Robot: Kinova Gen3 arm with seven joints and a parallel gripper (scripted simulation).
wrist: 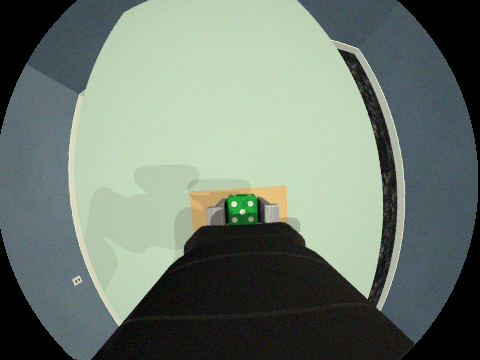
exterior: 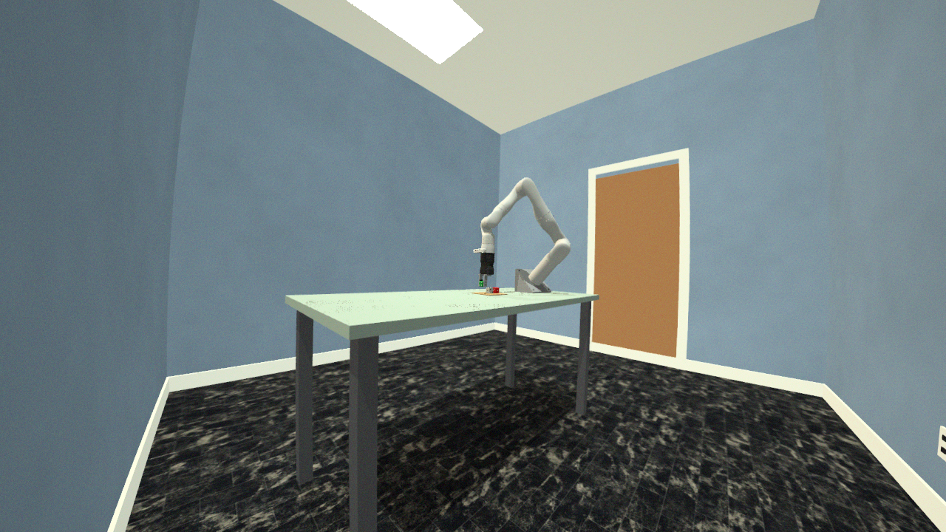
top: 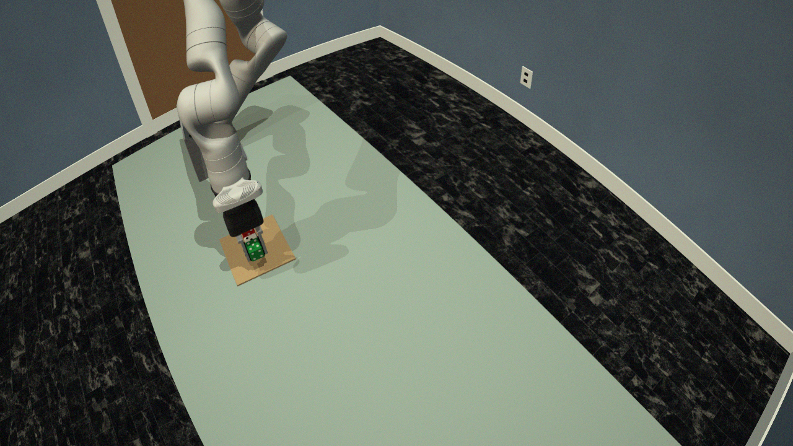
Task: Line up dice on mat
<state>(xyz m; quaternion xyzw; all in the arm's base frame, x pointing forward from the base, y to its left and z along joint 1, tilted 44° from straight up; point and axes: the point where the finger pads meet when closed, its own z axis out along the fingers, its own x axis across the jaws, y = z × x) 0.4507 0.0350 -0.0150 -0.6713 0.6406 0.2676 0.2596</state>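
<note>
The white die is 5 cm behind my hand and 4 cm below it. Also, from my hand: green die: right at my hand; tan mat: 5 cm behind, 6 cm below; red die: 10 cm behind, 4 cm below.
</note>
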